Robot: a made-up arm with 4 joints.
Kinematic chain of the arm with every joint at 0, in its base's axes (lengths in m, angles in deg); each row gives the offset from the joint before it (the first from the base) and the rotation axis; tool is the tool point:
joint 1: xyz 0 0 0.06 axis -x
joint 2: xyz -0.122 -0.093 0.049 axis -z
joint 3: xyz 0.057 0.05 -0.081 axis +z
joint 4: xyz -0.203 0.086 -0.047 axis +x
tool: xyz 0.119 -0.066 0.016
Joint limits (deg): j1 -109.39..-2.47 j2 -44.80..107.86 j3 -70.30..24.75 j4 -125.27..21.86
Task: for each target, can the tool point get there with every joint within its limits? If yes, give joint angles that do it. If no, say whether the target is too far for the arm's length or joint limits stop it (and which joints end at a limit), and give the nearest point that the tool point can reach.
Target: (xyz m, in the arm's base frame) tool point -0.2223 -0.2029 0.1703
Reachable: no: joint limits stop it (at a limit: joint 1, joint 2, joint 3) | nearest point -0.2111 -0.0712 0.0437 | short by 0.183 m
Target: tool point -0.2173 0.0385 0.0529
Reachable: yes | joints -24.58 -15.94 15.68 -110.07
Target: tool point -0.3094 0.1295 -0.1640
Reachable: no: joint limits stop it (at a limit: joint 2, joint 4) | nearest point -0.1864 0.0559 -0.0368 | short by 0.192 m
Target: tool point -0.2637 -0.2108 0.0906
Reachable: no: joint limits stop it (at a limit: joint 1, joint 2, joint 3) | nearest point -0.2185 -0.0685 0.0454 | short by 0.156 m
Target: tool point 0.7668 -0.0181 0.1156
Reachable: no: too far | nearest point 0.1130 -0.0710 0.0226 | short by 0.662 m
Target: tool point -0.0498 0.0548 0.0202
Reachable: yes | joints -85.16 63.49 -13.50 -4.46
